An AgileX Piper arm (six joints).
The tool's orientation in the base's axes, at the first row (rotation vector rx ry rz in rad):
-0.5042 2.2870 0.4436
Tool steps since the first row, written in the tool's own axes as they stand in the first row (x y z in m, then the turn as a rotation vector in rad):
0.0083 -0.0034 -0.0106 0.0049 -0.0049 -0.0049
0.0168 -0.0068 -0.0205 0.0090 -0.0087 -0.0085
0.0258 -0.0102 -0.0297 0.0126 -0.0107 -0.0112
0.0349 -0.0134 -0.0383 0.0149 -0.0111 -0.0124
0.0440 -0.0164 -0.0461 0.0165 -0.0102 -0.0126
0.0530 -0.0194 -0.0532 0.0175 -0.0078 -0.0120
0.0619 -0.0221 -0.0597 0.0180 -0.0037 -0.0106
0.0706 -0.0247 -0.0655 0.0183 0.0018 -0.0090
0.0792 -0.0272 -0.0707 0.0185 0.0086 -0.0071
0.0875 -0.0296 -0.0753 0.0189 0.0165 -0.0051
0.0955 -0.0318 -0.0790 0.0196 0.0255 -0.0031
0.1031 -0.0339 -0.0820 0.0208 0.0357 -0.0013
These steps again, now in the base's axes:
-0.0100 -0.0096 0.0005 -0.0037 -0.0075 -0.0011
-0.0198 -0.0189 0.0003 -0.0067 -0.0134 -0.0023
-0.0294 -0.0280 -0.0006 -0.0097 -0.0171 -0.0034
-0.0389 -0.0367 -0.0021 -0.0117 -0.0185 -0.0044
-0.0480 -0.0449 -0.0040 -0.0133 -0.0182 -0.0053
-0.0566 -0.0527 -0.0063 -0.0147 -0.0161 -0.0060
-0.0649 -0.0599 -0.0089 -0.0162 -0.0120 -0.0066
-0.0728 -0.0667 -0.0117 -0.0181 -0.0066 -0.0070
-0.0802 -0.0732 -0.0149 -0.0203 0.0001 -0.0073
-0.0872 -0.0792 -0.0183 -0.0232 0.0077 -0.0077
-0.0935 -0.0845 -0.0220 -0.0268 0.0162 -0.0080
-0.0992 -0.0894 -0.0259 -0.0313 0.0256 -0.0085

